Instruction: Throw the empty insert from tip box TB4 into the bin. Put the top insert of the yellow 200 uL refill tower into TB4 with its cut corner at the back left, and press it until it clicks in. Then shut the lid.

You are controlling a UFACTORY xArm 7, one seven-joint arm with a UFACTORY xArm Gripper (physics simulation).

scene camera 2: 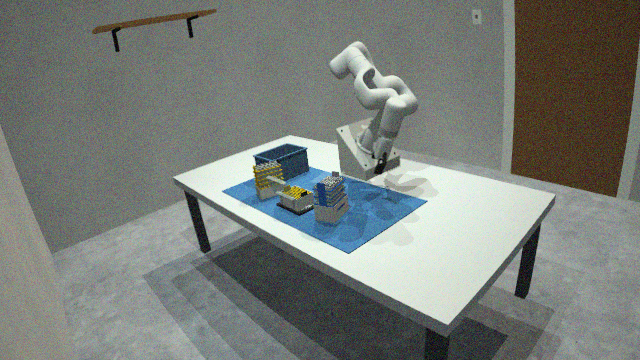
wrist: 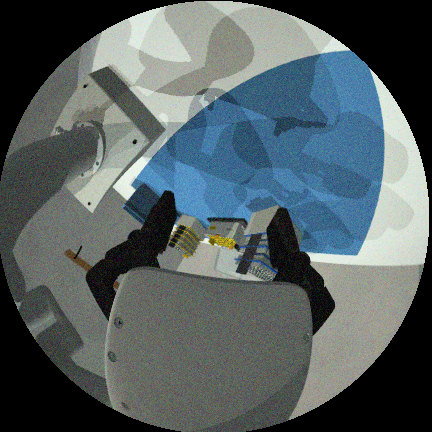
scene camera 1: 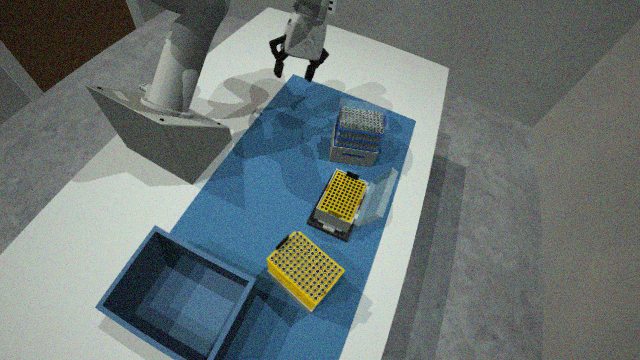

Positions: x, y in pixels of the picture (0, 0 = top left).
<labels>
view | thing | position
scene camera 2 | blue and grey tip tower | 329, 192
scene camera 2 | dark blue bin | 293, 159
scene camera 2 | blue mat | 372, 209
</labels>
